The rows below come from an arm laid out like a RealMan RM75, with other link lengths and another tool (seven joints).
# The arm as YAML. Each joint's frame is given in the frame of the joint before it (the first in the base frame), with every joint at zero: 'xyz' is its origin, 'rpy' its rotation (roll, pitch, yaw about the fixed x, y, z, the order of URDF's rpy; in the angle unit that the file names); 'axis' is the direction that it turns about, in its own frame. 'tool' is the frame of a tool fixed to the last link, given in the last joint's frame.
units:
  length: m
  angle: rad
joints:
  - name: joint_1
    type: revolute
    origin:
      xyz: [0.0, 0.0, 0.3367]
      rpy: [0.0, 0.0, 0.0]
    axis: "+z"
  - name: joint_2
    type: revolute
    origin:
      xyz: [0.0, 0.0, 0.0]
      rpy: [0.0, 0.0, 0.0]
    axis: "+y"
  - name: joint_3
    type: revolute
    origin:
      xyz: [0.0, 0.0, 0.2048]
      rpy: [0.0, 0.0, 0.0]
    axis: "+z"
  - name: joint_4
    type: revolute
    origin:
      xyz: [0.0, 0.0, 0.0]
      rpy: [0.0, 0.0, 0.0]
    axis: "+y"
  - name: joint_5
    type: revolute
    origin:
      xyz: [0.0, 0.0, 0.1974]
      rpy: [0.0, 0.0, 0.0]
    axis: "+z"
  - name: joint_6
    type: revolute
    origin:
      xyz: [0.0, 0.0, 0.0]
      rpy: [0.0, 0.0, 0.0]
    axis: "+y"
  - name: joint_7
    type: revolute
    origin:
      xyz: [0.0, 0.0, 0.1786]
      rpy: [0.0, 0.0, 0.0]
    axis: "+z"
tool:
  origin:
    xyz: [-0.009, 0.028, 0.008]
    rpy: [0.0, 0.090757, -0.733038]
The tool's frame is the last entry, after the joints.
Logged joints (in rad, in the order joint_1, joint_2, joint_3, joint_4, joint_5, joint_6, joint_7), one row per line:
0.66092 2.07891 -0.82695 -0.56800 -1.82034 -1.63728 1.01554
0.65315 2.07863 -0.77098 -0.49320 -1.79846 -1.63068 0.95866
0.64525 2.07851 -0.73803 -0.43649 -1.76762 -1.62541 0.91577
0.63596 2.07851 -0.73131 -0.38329 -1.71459 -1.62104 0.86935
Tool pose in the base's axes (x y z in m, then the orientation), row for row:
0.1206 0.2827 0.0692 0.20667 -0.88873 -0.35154 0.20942
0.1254 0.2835 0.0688 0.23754 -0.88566 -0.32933 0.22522
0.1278 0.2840 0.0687 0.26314 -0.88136 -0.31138 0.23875
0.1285 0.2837 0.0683 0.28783 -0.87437 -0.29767 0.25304
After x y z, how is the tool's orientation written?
As a quaternion, w x y z.
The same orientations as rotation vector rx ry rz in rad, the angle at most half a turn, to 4 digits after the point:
-2.4755 -0.9792 0.5833
-2.4270 -0.9025 0.6172
-2.3835 -0.8421 0.6457
-2.3352 -0.7950 0.6758

